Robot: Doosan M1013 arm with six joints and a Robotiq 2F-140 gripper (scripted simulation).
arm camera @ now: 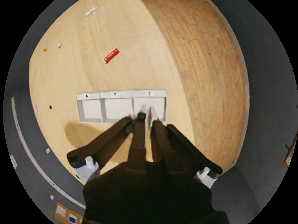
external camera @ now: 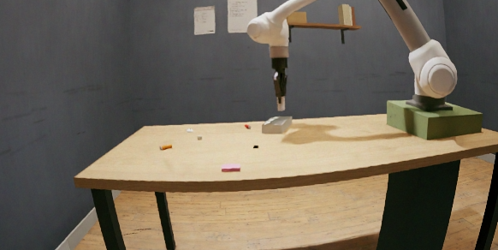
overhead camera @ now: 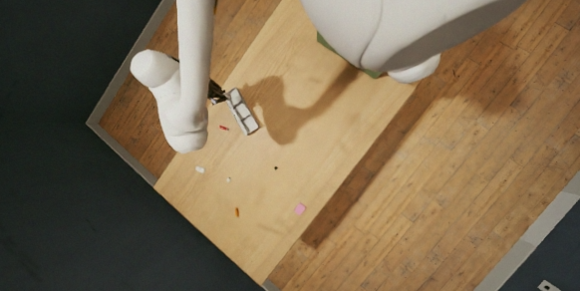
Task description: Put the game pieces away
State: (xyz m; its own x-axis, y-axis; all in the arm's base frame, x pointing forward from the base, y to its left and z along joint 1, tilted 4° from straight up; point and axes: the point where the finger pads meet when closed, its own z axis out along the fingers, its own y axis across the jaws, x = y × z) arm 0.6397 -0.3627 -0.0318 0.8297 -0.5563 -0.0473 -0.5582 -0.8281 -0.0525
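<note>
My hand is 30 mm short of the grey bin, 70 mm to the right of it and 80 mm above it. From my hand the other things lie so: red piece: 160 mm ahead, 40 mm to the left, 90 mm below; then white cube: 370 mm ahead, 220 mm to the left, 90 mm below; then black piece: 170 mm ahead, 400 mm to the left, 100 mm below.
</note>
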